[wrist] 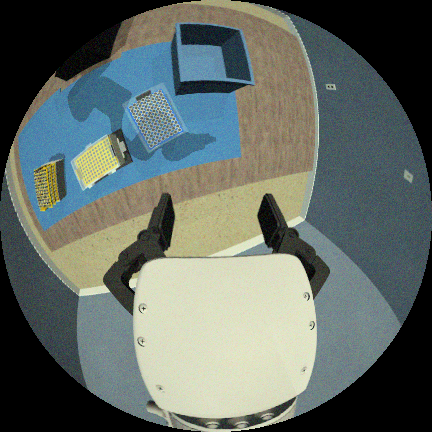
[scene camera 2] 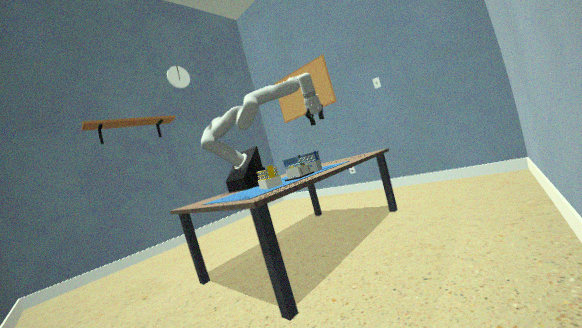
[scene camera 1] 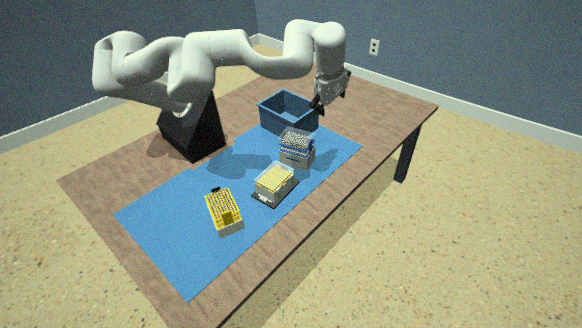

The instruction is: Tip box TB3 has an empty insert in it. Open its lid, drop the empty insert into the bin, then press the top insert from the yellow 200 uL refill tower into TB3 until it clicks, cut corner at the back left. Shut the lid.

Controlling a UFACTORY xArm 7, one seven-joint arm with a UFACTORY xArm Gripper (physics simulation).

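Note:
A tip box [scene camera 1: 274, 179] [wrist: 100, 162], taken as TB3, sits on a dark base in the mat's middle; its clear lid looks shut over a yellow insert. Its label is unreadable, and whether the insert holds tips is too small to tell. The yellow refill tower [scene camera 1: 223, 205] [scene camera 2: 270, 181] [wrist: 47, 186] stands near the mat's left end in the first scene view, inserts stacked on a pale base. The blue bin [scene camera 1: 286, 124] [wrist: 215, 87] stands behind the mat's far end. My gripper [scene camera 1: 332, 102] [scene camera 2: 317, 120] [wrist: 217, 203] is open and empty, high above the table's far end, away from the boxes.
A white box with blue inserts and a clear cover [scene camera 1: 297, 152] [wrist: 156, 120] stands between the tip box and the bin. The blue mat [scene camera 1: 165, 240] [wrist: 220, 135] lies on the wooden table [scene camera 1: 390, 105]. The black arm mount [scene camera 1: 192, 135] [scene camera 2: 245, 175] stands at the rear edge.

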